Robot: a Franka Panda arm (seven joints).
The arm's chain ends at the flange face. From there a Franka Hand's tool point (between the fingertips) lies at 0.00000 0.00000 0.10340 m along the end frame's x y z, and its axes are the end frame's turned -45 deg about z.
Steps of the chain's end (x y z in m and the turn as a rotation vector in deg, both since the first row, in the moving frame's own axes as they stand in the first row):
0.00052 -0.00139 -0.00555 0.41 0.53 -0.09
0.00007 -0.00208 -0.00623 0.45 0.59 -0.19
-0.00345 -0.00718 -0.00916 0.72 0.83 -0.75
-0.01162 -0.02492 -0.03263 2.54 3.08 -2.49
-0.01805 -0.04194 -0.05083 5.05 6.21 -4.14
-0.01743 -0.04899 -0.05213 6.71 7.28 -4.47
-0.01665 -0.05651 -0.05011 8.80 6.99 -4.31
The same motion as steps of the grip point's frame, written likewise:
0.00255 -0.00046 -0.00556 -0.08 0.66 -0.09
0.00285 -0.00124 -0.00624 -0.10 0.74 -0.19
0.00462 -0.00739 -0.00918 -0.08 1.10 -0.75
0.01658 -0.02531 -0.03288 -0.38 3.97 -2.49
0.03126 -0.04146 -0.05184 -0.82 7.96 -4.14
0.04009 -0.04694 -0.05367 -0.40 9.89 -4.47
0.04810 -0.05478 -0.05209 1.28 11.17 -4.31

